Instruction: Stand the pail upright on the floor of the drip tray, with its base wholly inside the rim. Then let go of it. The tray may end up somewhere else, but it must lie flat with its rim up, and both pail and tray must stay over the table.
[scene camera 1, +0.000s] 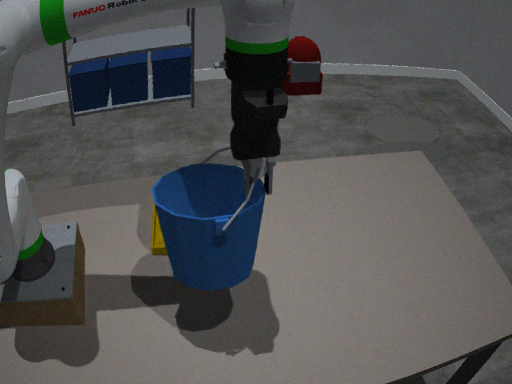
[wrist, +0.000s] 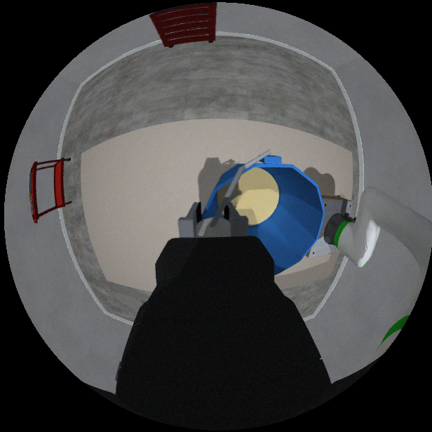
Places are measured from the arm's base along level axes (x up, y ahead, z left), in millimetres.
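Where they show: gripper, fingertip midpoint: (scene camera 1: 257, 192); arm's base, link origin: (scene camera 1: 31, 260).
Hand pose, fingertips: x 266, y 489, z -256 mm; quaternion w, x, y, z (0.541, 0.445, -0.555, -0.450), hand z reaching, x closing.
Things, the pixels of their top centre, and the offset from my fingertips. "*": a spot on its surface instead. Level surfaces: height alone.
- pail's grey wire handle, surface spot: (scene camera 1: 241, 208) * dx +19, dy -49, dz -47 mm
- yellow drip tray, top centre: (scene camera 1: 196, 213) dx -341, dy -1, dz +351 mm
- table, surface height: dx -367 mm
The blue pail (scene camera 1: 212, 245) (wrist: 300, 210) hangs above the table, about upright, with its shadow on the table below. A pale yellow round area (wrist: 260, 197) shows inside it in the wrist view. My gripper (scene camera 1: 258, 188) (wrist: 212, 210) is shut on the pail's wall at the rim, on the side away from the robot base. The pail's grey wire handle (scene camera 1: 241, 208) (wrist: 233, 185) slants past the fingers. The yellow drip tray (scene camera 1: 159, 248) lies on the table behind the pail in the scene view, which hides most of it. The tray does not show in the wrist view.
The robot's base plate (scene camera 1: 60, 260) (wrist: 320, 247) stands at the left of the table (scene camera 1: 360, 250) (wrist: 145, 200) in the scene view. Past the table are a shelf unit with blue bins (scene camera 1: 129, 80), a red object (scene camera 1: 303, 50) and a red cart (wrist: 59, 183).
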